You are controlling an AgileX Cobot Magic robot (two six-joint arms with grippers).
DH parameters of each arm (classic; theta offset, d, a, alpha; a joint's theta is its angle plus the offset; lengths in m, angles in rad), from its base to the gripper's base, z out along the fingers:
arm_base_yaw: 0 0.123 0 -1.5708
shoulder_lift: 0.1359 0 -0.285 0
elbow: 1.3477 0 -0.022 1.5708
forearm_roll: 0 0.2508 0 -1.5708
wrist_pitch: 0 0 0.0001 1.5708
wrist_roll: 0 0.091 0 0
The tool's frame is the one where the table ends.
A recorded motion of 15 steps. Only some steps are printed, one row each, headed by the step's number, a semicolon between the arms.
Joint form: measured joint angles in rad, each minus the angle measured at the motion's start. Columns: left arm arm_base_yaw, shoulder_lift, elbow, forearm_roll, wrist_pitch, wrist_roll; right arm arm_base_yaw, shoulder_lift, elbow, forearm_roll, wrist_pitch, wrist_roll.
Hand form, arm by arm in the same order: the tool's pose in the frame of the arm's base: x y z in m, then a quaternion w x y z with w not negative. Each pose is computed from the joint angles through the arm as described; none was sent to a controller.
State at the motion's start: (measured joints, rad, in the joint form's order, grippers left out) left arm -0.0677 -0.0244 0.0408 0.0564 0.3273 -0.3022; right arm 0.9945 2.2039 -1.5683 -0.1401 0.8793 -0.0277
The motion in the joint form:
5: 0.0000 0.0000 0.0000 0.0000 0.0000 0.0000; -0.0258 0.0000 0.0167 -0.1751 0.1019 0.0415
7: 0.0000 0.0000 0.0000 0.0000 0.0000 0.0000; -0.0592 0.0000 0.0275 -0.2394 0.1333 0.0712
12: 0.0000 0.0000 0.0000 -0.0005 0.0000 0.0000; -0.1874 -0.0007 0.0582 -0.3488 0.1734 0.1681
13: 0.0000 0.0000 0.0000 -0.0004 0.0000 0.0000; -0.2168 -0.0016 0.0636 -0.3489 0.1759 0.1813
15: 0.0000 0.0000 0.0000 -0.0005 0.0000 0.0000; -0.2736 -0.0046 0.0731 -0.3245 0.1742 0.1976
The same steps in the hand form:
5: 0.0534 -0.0020 0.1713 0.60452 -0.07709 0.78782 -0.08921; 0.2606 0.3377 0.1243 0.07270 -0.52987 0.83773 -0.11026
7: 0.0534 -0.0020 0.1713 0.60452 -0.07709 0.78782 -0.08921; 0.2734 0.3225 0.1233 0.06712 -0.51492 0.84230 -0.14451
12: 0.0534 -0.0020 0.1713 0.60449 -0.07723 0.78780 -0.08941; 0.3131 0.2733 0.1202 0.05554 -0.43905 0.87377 -0.20167
13: 0.0534 -0.0020 0.1713 0.60449 -0.07720 0.78781 -0.08937; 0.3201 0.2630 0.1194 0.05083 -0.42050 0.88270 -0.20356
15: 0.0534 -0.0020 0.1713 0.60449 -0.07723 0.78780 -0.08941; 0.3316 0.2442 0.1179 0.03994 -0.38340 0.90164 -0.19611

